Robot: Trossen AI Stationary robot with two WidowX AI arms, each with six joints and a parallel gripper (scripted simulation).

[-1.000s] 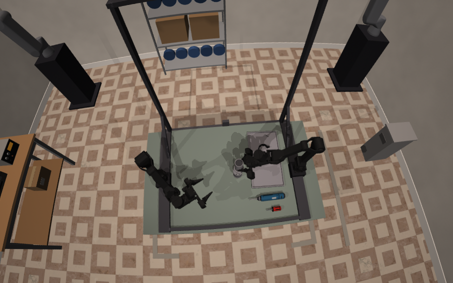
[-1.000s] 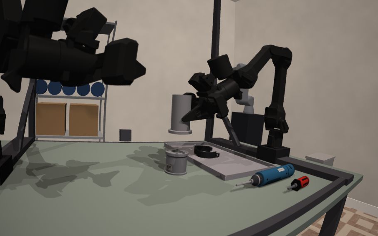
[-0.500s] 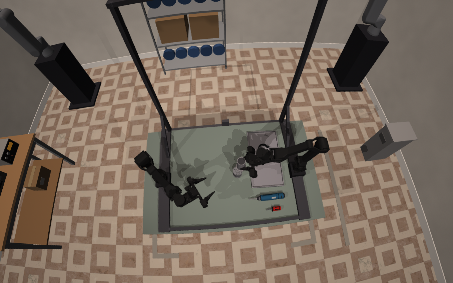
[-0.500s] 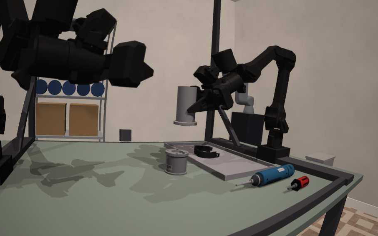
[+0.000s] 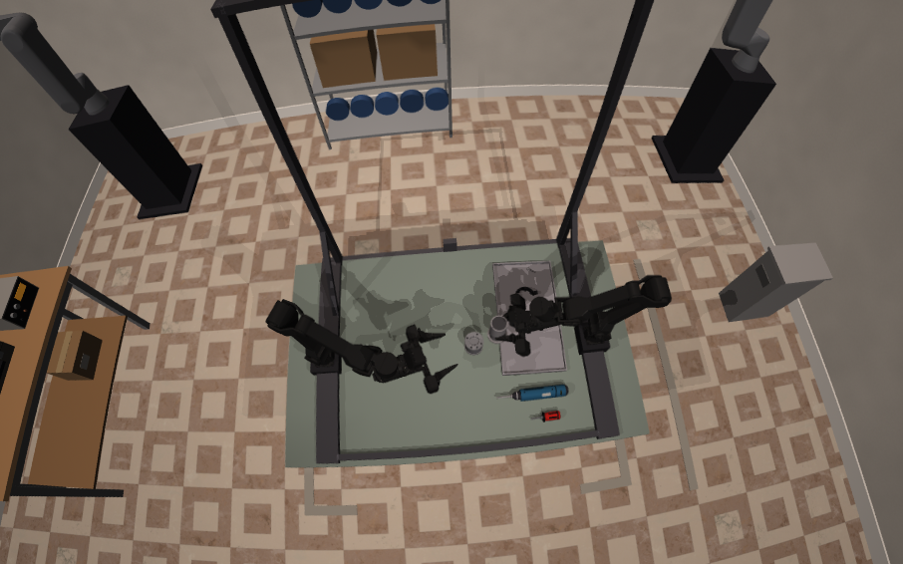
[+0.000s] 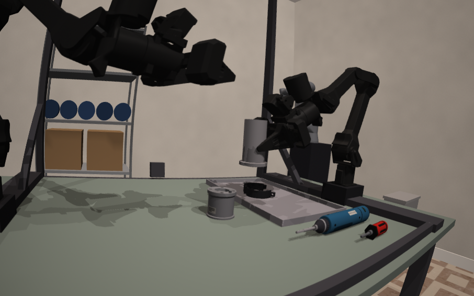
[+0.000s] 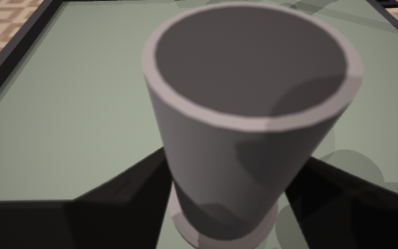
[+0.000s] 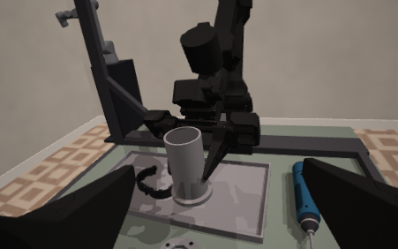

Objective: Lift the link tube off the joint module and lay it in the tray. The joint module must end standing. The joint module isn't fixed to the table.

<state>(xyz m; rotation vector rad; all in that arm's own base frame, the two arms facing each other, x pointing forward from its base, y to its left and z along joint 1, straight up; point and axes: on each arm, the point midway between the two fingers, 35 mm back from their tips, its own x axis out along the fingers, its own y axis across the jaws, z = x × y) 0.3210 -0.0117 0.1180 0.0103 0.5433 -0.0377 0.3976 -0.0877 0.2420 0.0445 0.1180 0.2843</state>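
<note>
My left gripper is now 16 cm above the grey tray, 11 cm to the right of it and 10 cm past it. From my left hand the other things lie so: black clamp ring 16 cm below, 15 cm behind, 9 cm to the left; then grey joint module 14 cm below, 9 cm to the right; then grey link tube 2 cm to the right.
</note>
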